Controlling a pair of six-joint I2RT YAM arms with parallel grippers.
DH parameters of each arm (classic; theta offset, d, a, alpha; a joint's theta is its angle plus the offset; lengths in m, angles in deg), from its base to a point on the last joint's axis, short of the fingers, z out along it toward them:
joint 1: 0 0.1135 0.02 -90
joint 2: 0 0 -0.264 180
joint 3: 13.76 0 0.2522 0
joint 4: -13.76 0 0.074 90
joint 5: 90 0 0 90
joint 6: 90 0.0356 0 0
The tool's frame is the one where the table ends.
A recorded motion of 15 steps. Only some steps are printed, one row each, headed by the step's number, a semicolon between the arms.
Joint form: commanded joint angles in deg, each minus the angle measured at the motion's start. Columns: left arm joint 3, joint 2, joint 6, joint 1, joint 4, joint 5; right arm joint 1, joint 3, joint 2, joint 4, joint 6, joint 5.
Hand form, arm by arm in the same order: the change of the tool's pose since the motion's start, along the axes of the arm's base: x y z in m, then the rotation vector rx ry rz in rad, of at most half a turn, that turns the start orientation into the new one. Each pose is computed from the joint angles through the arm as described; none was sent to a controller.
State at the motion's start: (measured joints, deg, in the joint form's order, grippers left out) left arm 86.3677 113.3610 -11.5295 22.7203 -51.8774 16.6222; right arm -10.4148 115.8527 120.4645 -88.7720 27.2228 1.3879
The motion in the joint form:
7: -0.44 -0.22 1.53 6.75 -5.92 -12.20; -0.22 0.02 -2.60 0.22 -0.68 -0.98
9: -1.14 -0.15 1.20 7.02 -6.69 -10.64; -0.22 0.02 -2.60 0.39 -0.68 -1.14
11: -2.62 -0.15 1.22 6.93 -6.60 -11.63; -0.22 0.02 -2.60 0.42 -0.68 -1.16
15: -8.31 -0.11 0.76 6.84 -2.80 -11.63; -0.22 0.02 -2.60 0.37 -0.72 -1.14
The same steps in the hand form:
7: -0.0337 0.0422 -0.0035 0.1480 0.1860 0.1211; -0.0072 0.0004 0.0170 0.0082 -0.0517 0.0074
9: -0.0371 0.0412 -0.0071 0.1105 0.1990 0.1252; -0.0068 0.0005 0.0170 0.0104 -0.0552 0.0074
11: -0.0409 0.0391 -0.0136 0.1155 0.2282 0.1228; -0.0068 0.0005 0.0170 0.0106 -0.0558 0.0074
15: -0.0506 0.0329 -0.0376 0.0996 0.2594 0.1255; -0.0069 0.0005 0.0170 0.0105 -0.0548 0.0081

